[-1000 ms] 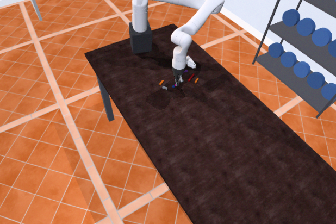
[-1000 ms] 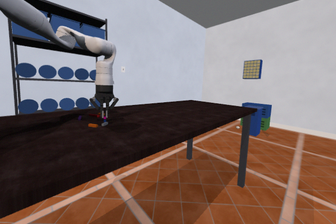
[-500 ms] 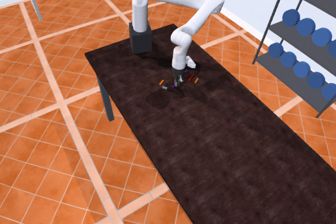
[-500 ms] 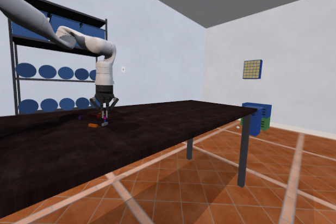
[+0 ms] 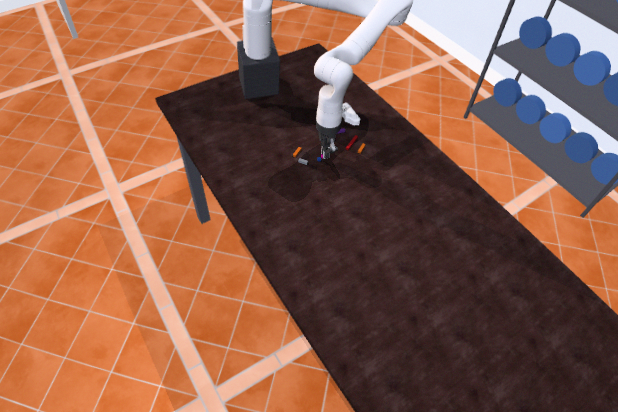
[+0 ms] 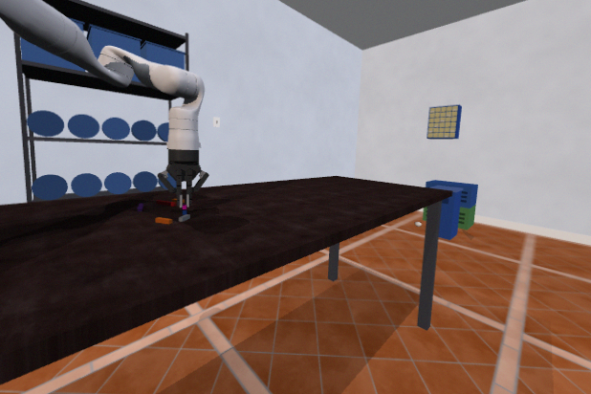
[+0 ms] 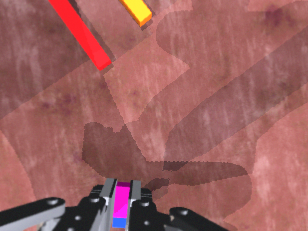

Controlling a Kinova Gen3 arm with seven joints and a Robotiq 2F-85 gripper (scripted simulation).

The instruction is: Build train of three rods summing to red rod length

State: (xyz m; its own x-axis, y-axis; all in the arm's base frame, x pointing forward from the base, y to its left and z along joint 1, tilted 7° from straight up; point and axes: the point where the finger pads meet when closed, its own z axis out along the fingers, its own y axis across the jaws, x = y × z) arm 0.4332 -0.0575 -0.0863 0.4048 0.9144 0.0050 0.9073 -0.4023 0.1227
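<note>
Now: the magenta rod 2 cm below my hand. From my hand the other things lie so: red rod: 12 cm to the left, 3 cm below; then grey rod: 3 cm behind, 6 cm to the right, 3 cm below; then blue rod: 1 cm behind, 2 cm to the right, 3 cm below.
</note>
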